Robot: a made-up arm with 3 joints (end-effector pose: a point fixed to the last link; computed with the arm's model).
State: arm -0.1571 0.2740 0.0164
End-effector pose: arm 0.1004 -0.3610 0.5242 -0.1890 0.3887 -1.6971
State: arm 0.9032 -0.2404 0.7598
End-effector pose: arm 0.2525 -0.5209 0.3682 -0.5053 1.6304 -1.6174
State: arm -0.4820 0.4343 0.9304
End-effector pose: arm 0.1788 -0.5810 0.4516 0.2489 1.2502 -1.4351
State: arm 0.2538 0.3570 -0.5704
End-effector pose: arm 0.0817 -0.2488 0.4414 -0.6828 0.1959 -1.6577
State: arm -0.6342 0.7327 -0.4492
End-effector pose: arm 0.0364 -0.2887 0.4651 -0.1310 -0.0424 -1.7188
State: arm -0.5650 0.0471 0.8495
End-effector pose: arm 0.1101 -0.4992 0.5939 0.2902 0.6850 -1.3664
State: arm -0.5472 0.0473 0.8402
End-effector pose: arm 0.1121 -0.4984 0.5922 0.2806 0.6914 -1.3761
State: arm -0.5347 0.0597 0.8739
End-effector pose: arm 0.1225 -0.5084 0.5844 0.2800 0.7505 -1.3721
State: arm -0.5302 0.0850 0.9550
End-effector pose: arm 0.1411 -0.5294 0.5680 0.2909 0.8650 -1.3502
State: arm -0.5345 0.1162 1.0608
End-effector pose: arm 0.1619 -0.5544 0.5448 0.3106 1.0025 -1.3136
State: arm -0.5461 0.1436 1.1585
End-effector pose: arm 0.1786 -0.5748 0.5218 0.3323 1.1202 -1.2728
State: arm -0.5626 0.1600 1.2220
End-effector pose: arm 0.1878 -0.5861 0.5078 0.3494 1.1864 -1.2404
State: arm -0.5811 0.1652 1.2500
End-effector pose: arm 0.1905 -0.5898 0.5046 0.3602 1.2031 -1.2208
